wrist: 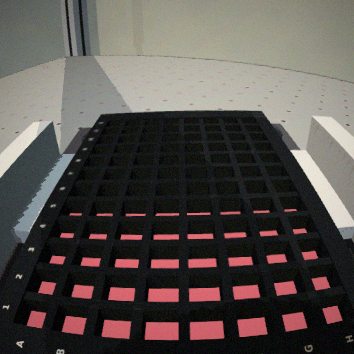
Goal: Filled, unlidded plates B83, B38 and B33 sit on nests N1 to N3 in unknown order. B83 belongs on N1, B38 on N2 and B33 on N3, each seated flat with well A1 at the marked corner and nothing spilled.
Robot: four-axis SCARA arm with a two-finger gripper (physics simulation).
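Frame: origin at the arm's base, x back, y left, z down, level; metres.
Seen in the pictures: gripper, fingertip midpoint: [181, 138].
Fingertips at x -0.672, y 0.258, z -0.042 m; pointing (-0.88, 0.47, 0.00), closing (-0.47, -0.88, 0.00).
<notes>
Pixels of each thing's top centre, then the offset from my fingertips to it. "*": a spot on its surface instead. Level surfaces: height alone.
- black well plate, middle of its top: [181, 178] dx +0.020, dy -0.011, dz +0.003 m
- dark grey nest, surface spot: [76, 142] * dx -0.005, dy +0.067, dz +0.017 m
- pale floor, its level: dz +0.029 m
A black well plate [182, 218] with square wells fills the lower middle of the wrist view. Pink liquid shows in the nearer rows; the far wells look dark at this angle. Letter A is at the near left corner and H at the near right, with number 1 beside the nearest row. My gripper [181, 138] is shut on this plate, one finger against each long side. Parts of a dark grey nest [76, 142] show beyond the fingers at both sides. Which plate and which nest these are, and whether the plate sits flat, I cannot tell.
A pale floor [200, 87] with small holes stretches behind the plate, with a shadow band at the left. A curved pale wall [225, 30] stands at the back. Dark vertical strips [81, 27] run up the wall at the upper left.
</notes>
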